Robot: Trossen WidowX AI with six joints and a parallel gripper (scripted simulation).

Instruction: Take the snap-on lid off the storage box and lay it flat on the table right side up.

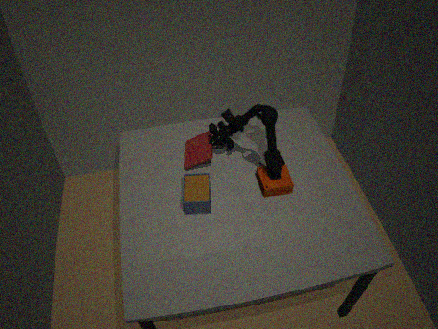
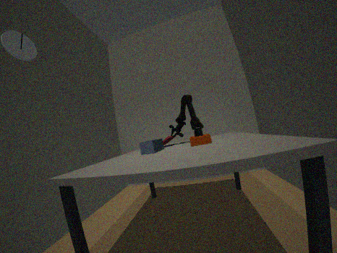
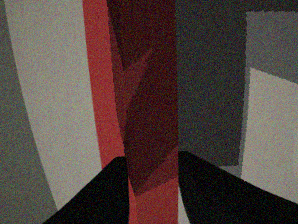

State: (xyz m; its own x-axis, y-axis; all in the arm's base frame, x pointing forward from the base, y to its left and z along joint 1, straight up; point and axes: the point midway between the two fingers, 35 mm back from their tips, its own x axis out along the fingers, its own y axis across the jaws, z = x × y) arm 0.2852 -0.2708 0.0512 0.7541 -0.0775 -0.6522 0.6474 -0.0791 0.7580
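Now: gripper tip 7 cm short of the lid, 1 cm to the left of it and 3 cm above it. From my gripper tip the other things lie so: storage box: 11 cm ahead, 32 cm to the left, 4 cm below.
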